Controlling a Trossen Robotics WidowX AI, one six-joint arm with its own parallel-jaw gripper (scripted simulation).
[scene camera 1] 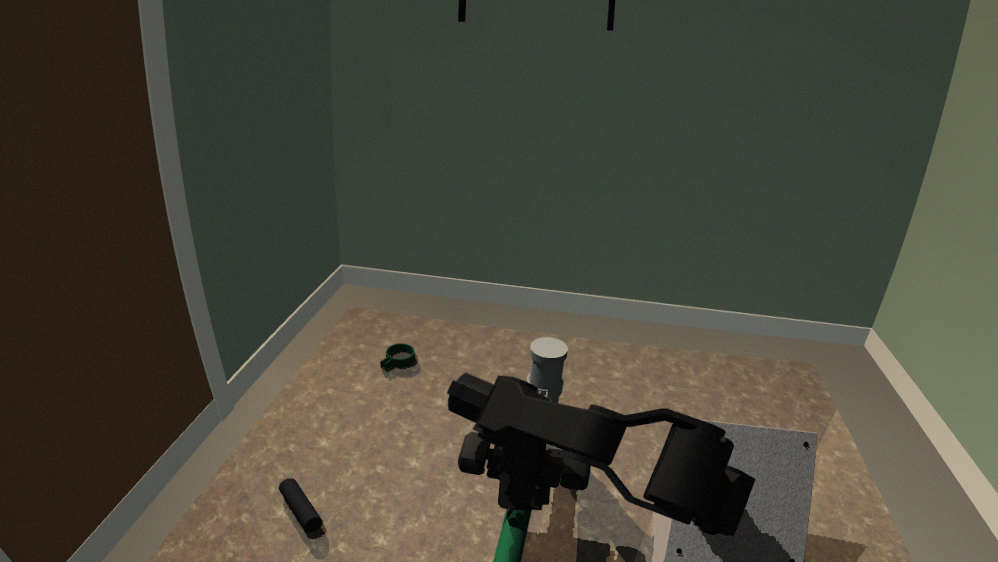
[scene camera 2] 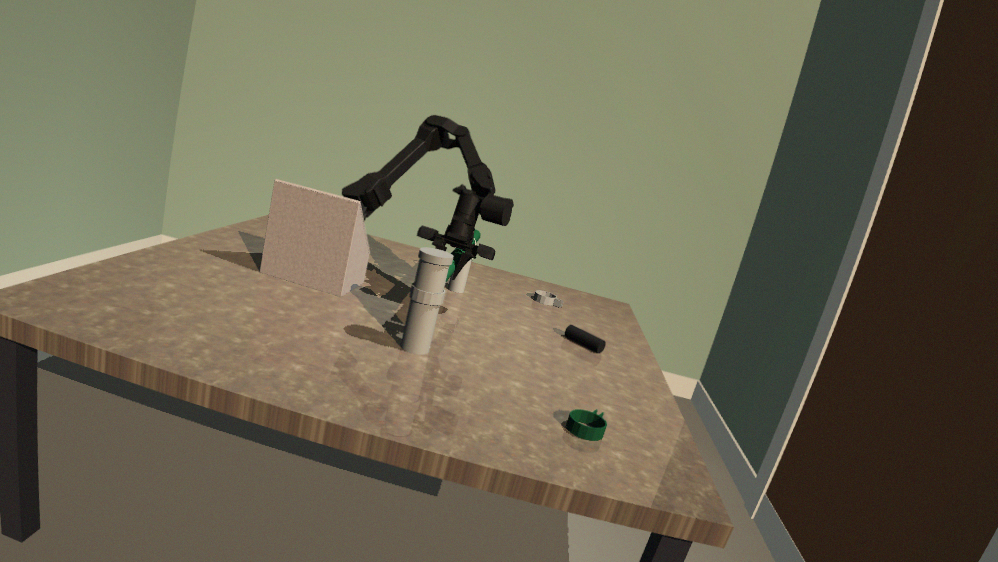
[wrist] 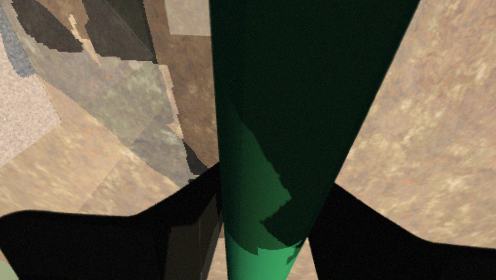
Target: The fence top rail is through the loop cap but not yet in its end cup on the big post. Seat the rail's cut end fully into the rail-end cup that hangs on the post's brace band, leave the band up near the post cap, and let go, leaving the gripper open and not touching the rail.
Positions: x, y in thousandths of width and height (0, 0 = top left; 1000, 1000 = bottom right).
gripper: scene camera 1 528, 867; scene camera 2 446, 494; wrist 537, 602
